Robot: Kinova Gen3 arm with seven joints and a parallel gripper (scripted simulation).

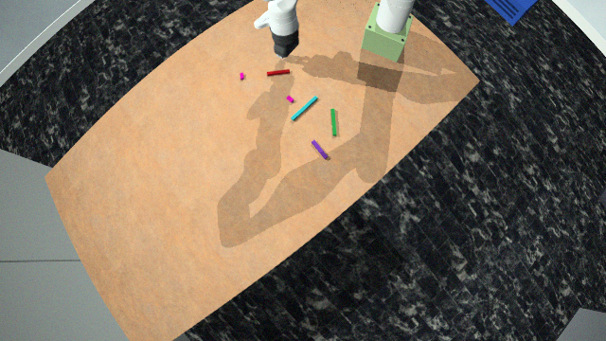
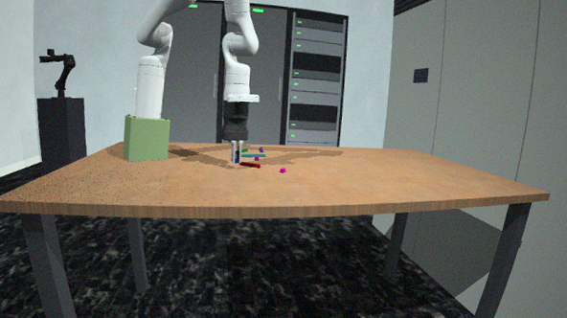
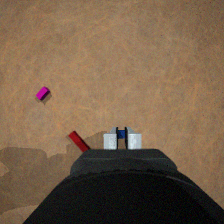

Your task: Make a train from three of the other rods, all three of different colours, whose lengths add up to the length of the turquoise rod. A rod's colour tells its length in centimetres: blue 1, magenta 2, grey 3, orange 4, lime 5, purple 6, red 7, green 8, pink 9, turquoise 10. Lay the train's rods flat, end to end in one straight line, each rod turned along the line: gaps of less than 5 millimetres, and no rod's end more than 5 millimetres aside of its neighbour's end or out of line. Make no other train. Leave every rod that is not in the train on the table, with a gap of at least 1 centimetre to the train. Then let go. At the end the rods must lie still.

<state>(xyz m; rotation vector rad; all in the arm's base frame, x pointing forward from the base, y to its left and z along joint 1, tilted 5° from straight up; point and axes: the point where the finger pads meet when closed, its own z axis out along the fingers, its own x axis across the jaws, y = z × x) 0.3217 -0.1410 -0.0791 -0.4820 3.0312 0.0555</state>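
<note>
Right now my hand is 4 cm to the right of the red rod, 4 cm short of it and 3 cm above it. From my hand the other things lie so: turquoise rod: 19 cm to the left, 5 cm ahead, 3 cm below; blue rod: 1 cm below; green rod: 27 cm to the left, 3 cm below, 1 cm ahead.
</note>
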